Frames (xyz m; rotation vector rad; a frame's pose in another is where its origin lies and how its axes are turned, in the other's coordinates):
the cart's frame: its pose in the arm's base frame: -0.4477 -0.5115 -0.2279 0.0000 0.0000 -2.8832
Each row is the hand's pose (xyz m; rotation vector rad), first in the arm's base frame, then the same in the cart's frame.
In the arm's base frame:
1: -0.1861 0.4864 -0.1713 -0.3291 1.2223 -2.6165
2: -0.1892 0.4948 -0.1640 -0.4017 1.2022 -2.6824
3: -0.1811 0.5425 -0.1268 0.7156 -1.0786 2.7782
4: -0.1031 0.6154 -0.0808 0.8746 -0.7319 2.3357
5: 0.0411 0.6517 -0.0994 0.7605 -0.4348 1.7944
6: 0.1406 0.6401 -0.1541 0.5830 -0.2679 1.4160
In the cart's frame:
1: -0.5079 -0.8979 0.0566 -0.8865 -0.1193 0.0022
2: -0.5071 -0.9068 0.0639 -0.8630 -0.1689 -0.0609
3: -0.5271 -0.9509 0.1011 -0.7857 -0.3859 -0.3209
4: -0.6211 -1.0014 0.1471 -0.6608 -0.6092 -0.8020
5: -0.7698 -0.9997 0.1285 -0.5002 -0.6600 -1.4247
6: -0.8630 -0.9630 0.0738 -0.3652 -0.5826 -1.8746

